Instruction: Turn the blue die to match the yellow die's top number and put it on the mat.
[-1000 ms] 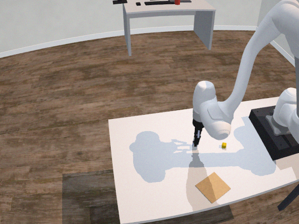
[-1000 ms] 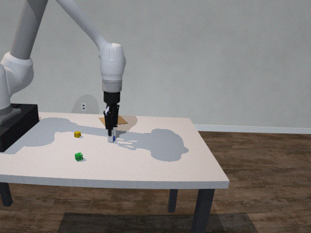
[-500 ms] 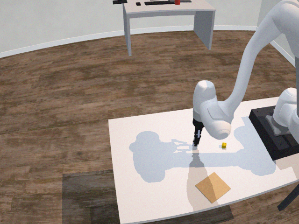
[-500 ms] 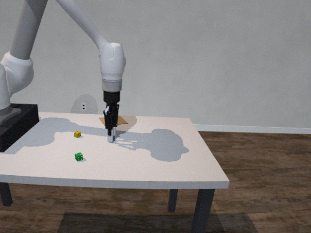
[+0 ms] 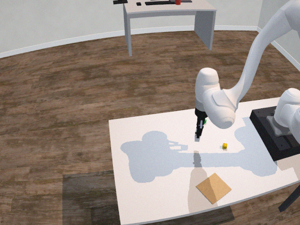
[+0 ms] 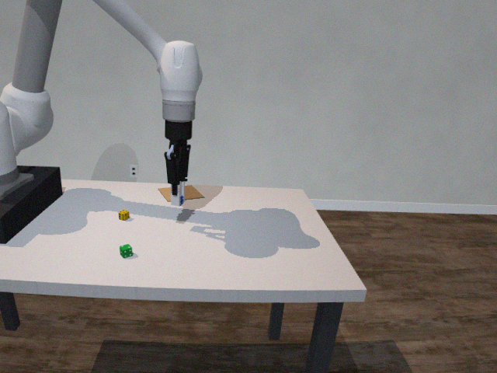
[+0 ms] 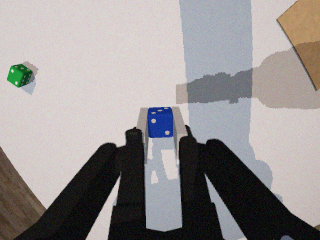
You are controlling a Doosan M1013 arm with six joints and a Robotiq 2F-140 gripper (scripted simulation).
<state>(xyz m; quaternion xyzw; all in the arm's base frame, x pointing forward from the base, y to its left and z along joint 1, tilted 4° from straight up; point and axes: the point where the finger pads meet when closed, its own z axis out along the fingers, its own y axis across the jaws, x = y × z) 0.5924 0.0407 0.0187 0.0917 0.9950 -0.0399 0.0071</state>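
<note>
Right now the tan mat is 280 mm to the left of my hand, 110 mm below it and 60 mm behind it. From my hand the other things lie so: yellow die (180 mm behind, 100 mm below, 20 mm to the left); then blue die (20 mm below); then green die (200 mm to the right, 100 mm below, 90 mm behind).
</note>
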